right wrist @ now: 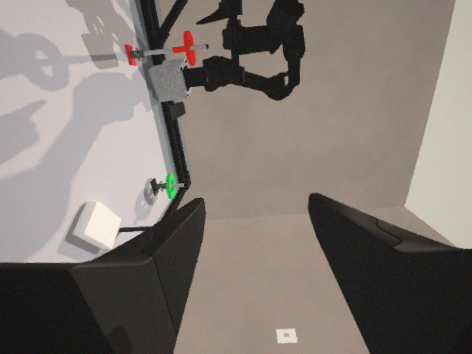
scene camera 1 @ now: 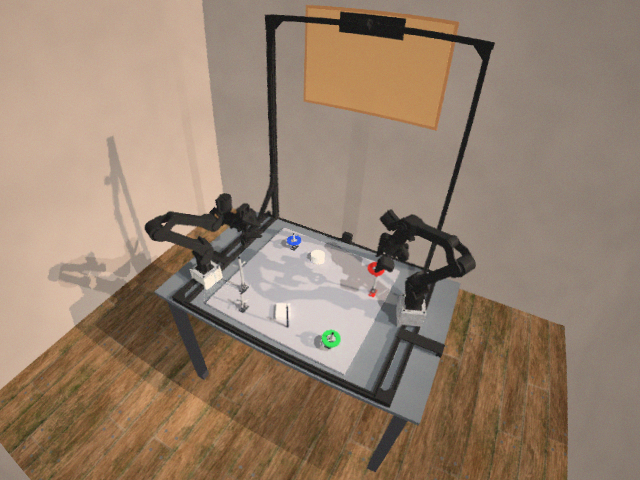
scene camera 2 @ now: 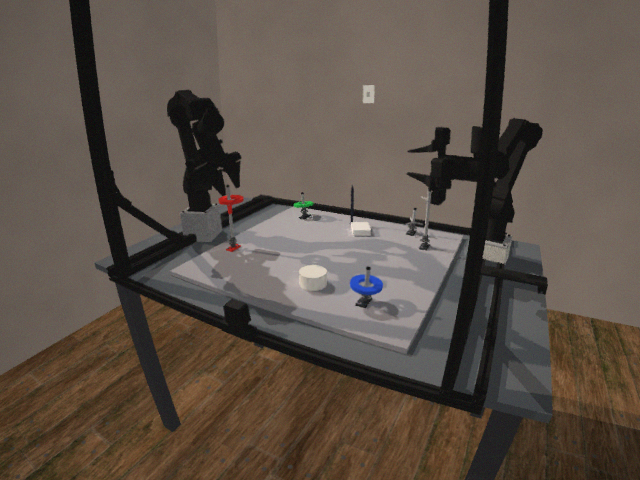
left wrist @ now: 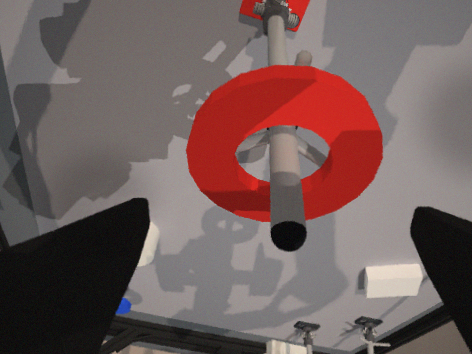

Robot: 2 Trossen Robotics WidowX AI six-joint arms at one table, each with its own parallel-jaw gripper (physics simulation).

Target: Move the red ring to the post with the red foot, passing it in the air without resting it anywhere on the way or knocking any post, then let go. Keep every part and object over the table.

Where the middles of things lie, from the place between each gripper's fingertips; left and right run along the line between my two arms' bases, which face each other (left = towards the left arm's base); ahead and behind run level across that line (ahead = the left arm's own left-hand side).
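Red ring (left wrist: 304, 96): 2 cm below my left hand. White block (left wrist: 395, 280): from my left hand, 20 cm ahead, 34 cm to the right, 17 cm below.
My right gripper: 17 cm short of the white block, 14 cm to the right of it, 26 cm above it. Red ring: from my right hand, 3 cm behind, 48 cm to the left, 12 cm below.
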